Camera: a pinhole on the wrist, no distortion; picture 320 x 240 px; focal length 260.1 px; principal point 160.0 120.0 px. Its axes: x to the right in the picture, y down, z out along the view. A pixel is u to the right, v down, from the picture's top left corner.
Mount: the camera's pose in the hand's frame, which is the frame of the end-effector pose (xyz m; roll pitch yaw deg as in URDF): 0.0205 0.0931 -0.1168 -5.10 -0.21 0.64
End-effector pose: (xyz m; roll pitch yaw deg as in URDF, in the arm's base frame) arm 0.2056 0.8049 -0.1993 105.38 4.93 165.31
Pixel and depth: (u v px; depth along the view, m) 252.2 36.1 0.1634
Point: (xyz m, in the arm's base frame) 0.1430 0.8873 -0.1659
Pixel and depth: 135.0 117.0 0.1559
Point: 0.2099 0.8710 -0.1091
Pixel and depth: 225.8 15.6 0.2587
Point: 0.1628 0.9697 -0.2335
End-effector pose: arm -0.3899 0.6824 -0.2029 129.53 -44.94 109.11
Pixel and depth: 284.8 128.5 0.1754
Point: -0.2905 0.7556 -0.0926
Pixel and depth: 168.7 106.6 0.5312
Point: -0.0687 0.9528 -0.3025
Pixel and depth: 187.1 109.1 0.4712
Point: -0.1091 0.9322 -0.2516
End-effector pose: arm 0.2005 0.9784 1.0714 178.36 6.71 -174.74
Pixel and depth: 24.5 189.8 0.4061
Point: 0.4016 1.2411 0.8256
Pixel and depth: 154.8 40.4 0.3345
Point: 0.2109 1.0067 0.8466
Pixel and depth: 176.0 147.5 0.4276
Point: 0.1746 1.1619 0.7683
